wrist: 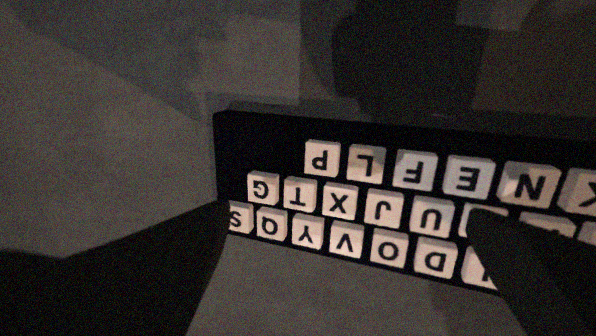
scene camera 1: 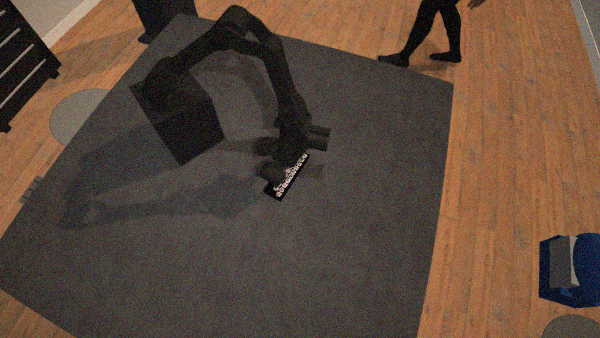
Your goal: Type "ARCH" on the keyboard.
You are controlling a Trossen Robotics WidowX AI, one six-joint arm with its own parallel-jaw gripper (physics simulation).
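Where they show: gripper, between the fingertips: (wrist: pixel 346 215); arm's base, origin of its link: (scene camera 1: pixel 163 104).
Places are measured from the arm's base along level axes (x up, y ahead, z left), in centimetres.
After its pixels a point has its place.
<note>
A black keyboard (scene camera 1: pixel 291 177) {x -21.3, y 37.1, z 4.3 cm} (wrist: pixel 260 142) {x -21.8, y 32.4, z -1.0 cm} with white letter keys lies on the dark mat (scene camera 1: pixel 370 225) {x -22.8, y 65.0, z 0.6 cm}. In the wrist view its letters appear upside down: P, L, F, E, N in the far row, G, T, X, J, U in the middle row, S, Q, Y, V, O, D in the near row. My gripper (scene camera 1: pixel 287 161) (wrist: pixel 346 215) {x -20.4, y 34.8, z 3.0 cm} is open and empty at the keyboard. Its right finger covers keys right of U and D; the left fingertip shows beside the S key. Height above the keys is unclear. Keys A, R, C and H cannot be read.
A black block (scene camera 1: pixel 195 130) {x -10.7, y 6.5, z 1.5 cm} stands under the arm's base. A dark drawer cabinet (scene camera 1: pixel 22 60) stands at the upper left, a person's legs (scene camera 1: pixel 450 30) at the top, and a blue container (scene camera 1: pixel 586 270) at the right on the wooden floor (scene camera 1: pixel 505 165).
</note>
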